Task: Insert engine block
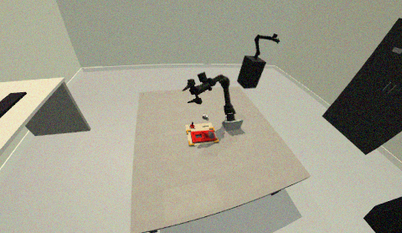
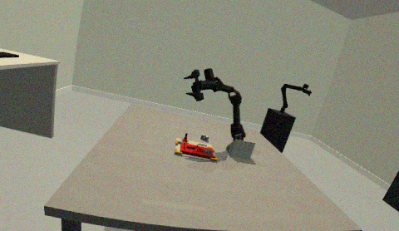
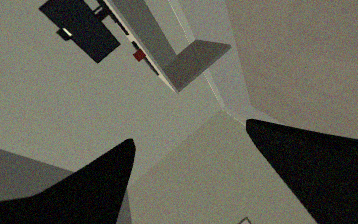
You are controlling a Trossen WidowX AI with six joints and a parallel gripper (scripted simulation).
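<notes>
My gripper tip is 350 mm above the engine block, 240 mm past it and 120 mm to the left of it.
</notes>
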